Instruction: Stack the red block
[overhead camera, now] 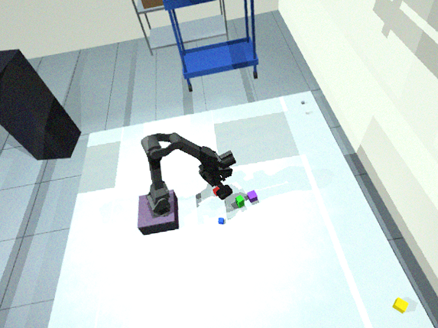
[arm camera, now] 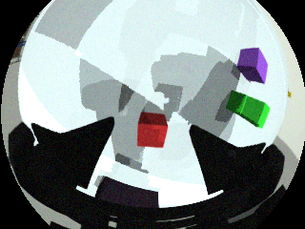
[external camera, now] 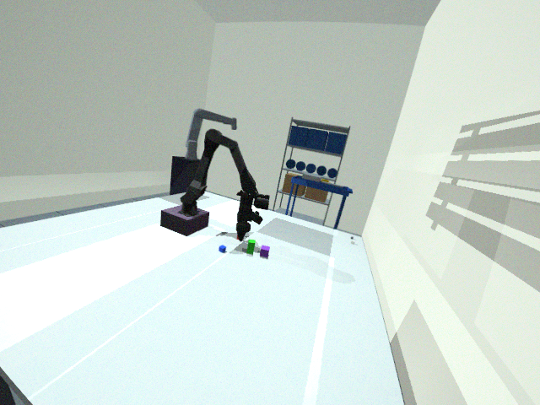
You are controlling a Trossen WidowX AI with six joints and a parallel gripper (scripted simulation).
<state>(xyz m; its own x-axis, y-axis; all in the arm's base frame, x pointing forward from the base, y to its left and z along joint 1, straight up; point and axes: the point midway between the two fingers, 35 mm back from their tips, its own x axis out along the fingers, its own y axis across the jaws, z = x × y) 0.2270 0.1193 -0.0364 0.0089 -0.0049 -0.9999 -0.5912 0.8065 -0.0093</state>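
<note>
Now: the purple block 160 mm ahead of my gripper tip, 40 mm to the right of it and 10 mm above it. Also, from my gripper tip: yellow block: 620 mm ahead, 480 mm to the right, 10 mm above; small blue block: 150 mm to the right, 20 mm ahead; red block: right at my gripper tip.
</note>
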